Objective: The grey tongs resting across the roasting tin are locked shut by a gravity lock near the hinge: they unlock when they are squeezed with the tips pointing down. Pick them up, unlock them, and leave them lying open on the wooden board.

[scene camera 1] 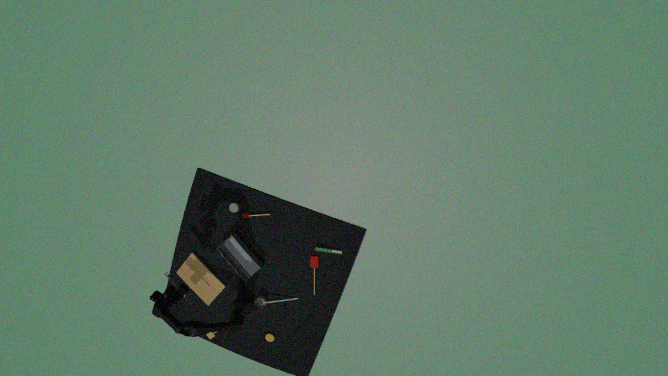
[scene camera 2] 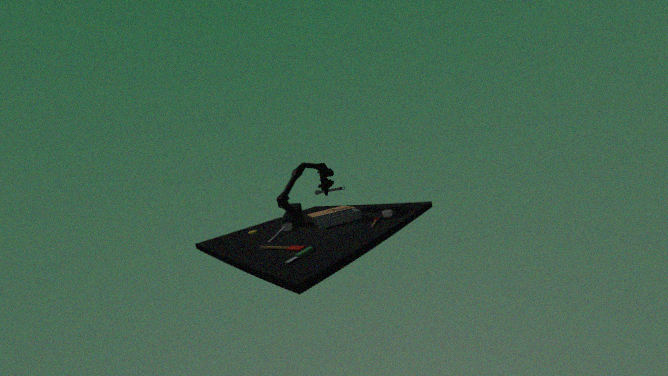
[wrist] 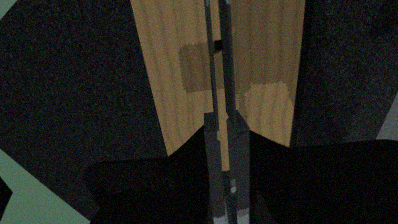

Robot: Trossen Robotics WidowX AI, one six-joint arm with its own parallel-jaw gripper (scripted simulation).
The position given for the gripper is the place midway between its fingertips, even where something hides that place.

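Note:
A wooden board (scene camera 1: 204,282) (wrist: 266,48) can be seen, and so can a grey roasting tin (scene camera 1: 245,263). The gripper (wrist: 218,128) is in the scene as well.

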